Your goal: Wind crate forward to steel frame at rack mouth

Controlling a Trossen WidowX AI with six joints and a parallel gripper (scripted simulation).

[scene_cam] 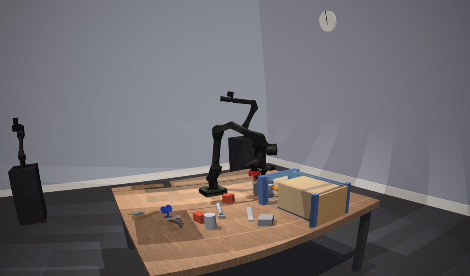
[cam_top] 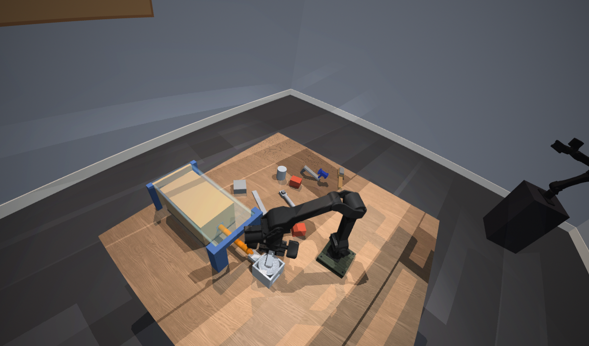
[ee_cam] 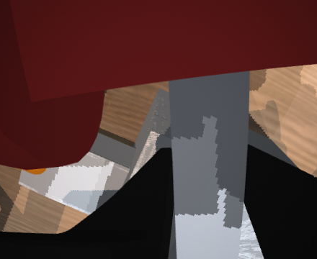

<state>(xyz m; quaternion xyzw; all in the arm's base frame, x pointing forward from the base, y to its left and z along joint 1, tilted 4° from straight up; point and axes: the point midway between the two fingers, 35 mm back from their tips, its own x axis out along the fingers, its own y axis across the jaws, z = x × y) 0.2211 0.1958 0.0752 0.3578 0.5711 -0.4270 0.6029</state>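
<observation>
The winch handle is 10 mm ahead of my gripper tip, 10 mm to the right of it and 20 mm above it. From my gripper tip the other things lie so: red knob: 20 mm ahead, 50 mm to the right, 50 mm above; grey winch: 40 mm behind, 40 mm to the left, 60 mm below; blue frame: 140 mm ahead, 30 mm to the left, 20 mm above.
</observation>
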